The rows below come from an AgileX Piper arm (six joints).
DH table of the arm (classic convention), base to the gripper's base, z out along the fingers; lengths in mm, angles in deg. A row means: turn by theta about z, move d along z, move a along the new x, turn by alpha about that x. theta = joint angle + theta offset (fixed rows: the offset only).
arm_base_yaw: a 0  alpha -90  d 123  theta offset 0
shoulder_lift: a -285  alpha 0  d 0  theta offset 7.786
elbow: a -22  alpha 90  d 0  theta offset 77.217
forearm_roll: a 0  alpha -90  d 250.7  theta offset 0
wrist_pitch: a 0  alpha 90  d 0  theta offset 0
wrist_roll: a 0  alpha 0  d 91  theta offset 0
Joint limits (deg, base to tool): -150..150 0..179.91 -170..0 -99.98..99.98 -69.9..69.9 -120..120
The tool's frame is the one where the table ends.
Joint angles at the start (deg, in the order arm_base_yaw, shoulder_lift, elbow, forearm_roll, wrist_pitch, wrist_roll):
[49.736 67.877 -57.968 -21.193 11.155 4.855]
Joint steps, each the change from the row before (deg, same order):
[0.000 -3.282 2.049 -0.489 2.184 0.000]
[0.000 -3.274 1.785 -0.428 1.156 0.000]
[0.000 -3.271 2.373 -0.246 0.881 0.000]
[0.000 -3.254 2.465 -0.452 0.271 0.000]
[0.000 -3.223 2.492 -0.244 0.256 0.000]
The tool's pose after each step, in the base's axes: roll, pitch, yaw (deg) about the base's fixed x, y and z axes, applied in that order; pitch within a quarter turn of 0, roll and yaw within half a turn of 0; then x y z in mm. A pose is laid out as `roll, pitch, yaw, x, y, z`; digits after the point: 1 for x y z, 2 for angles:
-133.40, 66.28, -86.24, 169.1, 187.6, 375.3
-131.88, 66.26, -85.25, 159.7, 175.3, 377.2
-131.29, 66.14, -85.04, 150.3, 163.2, 375.1
-129.55, 66.19, -83.54, 141.1, 151.9, 372.4
-128.23, 66.34, -82.44, 132.2, 140.9, 368.6

